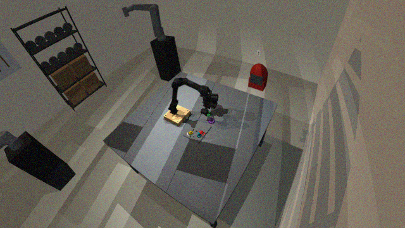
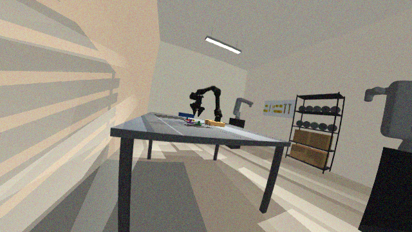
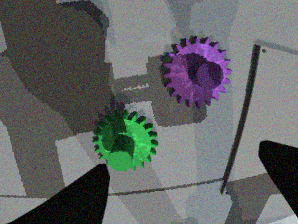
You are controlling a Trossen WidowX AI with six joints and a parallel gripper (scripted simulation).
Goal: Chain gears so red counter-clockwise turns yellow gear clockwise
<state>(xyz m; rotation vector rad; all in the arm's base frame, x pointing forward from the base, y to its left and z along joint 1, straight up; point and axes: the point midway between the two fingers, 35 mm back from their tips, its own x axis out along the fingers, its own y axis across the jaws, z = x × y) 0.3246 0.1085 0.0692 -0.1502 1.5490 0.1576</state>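
My gripper tip is now 3 cm past the green gear, 4 cm to the right of it and 7 cm above it. Round my gripper tip: purple gear 4 cm ahead, 2 cm to the right, 7 cm below; then red gear 3 cm ahead, 19 cm to the right, 7 cm below; then red arrow 6 cm ahead, 19 cm to the right, 7 cm below.
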